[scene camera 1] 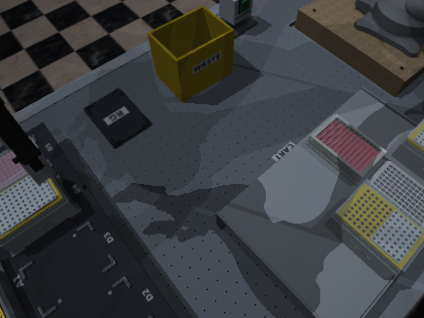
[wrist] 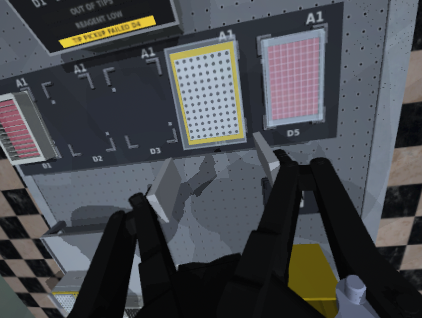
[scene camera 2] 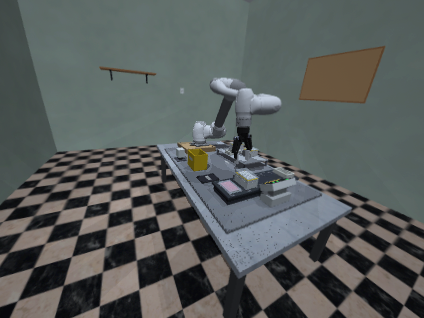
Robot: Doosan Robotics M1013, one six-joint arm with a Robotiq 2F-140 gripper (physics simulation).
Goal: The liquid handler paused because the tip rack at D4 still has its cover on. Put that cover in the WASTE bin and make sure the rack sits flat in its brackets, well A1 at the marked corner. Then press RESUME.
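Where they show: gripper, fingertip midpoint: [scene camera 1: 30, 160] [wrist: 214, 157] [scene camera 2: 241, 161]; arm's base, link origin: [scene camera 1: 395, 27] [scene camera 2: 199, 144].
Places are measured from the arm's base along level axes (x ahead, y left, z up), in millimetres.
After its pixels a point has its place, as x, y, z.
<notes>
The D4 tip rack [scene camera 1: 24, 202] @(957, -234, 101) [scene camera 2: 246, 179] @(1005, -300, 87) [wrist: 207, 92] @(971, -255, 99) is white with a yellow rim. A clear border, apparently its cover [wrist: 241, 102] @(947, -293, 101), surrounds it in the wrist view; how flat the rack sits cannot be told. The A1 mark shows at its top right corner there. My gripper [scene camera 2: 242, 155] @(904, -249, 155) [wrist: 214, 157] @(904, -249, 155) is open and empty, fingers pointing down, near the rack's D4-label end; in scene camera 1 one finger shows beside that end. The yellow WASTE bin [scene camera 1: 192, 67] @(524, -270, 56) [scene camera 2: 197, 160] @(547, -364, 56) [wrist: 312, 272] @(550, -350, 43) stands upright. The handler's screen [wrist: 107, 30] @(1086, -150, 72) reads TIP PICKUP FAILED D4. No RESUME button is legible.
A pink-topped plate [scene camera 1: 10, 166] @(943, -374, 35) [scene camera 2: 229, 186] @(954, -385, 37) [wrist: 295, 77] @(951, -377, 37) sits at D5 beside the rack. A red-filled rack [wrist: 17, 127] @(1022, 118, 39) sits at D1. The black RG pad [scene camera 1: 100, 111] @(718, -402, -29) [scene camera 2: 207, 178] @(707, -372, -28) lies between deck and bin. The raised cart [scene camera 1: 295, 195] @(612, 81, 23) carries several racks.
</notes>
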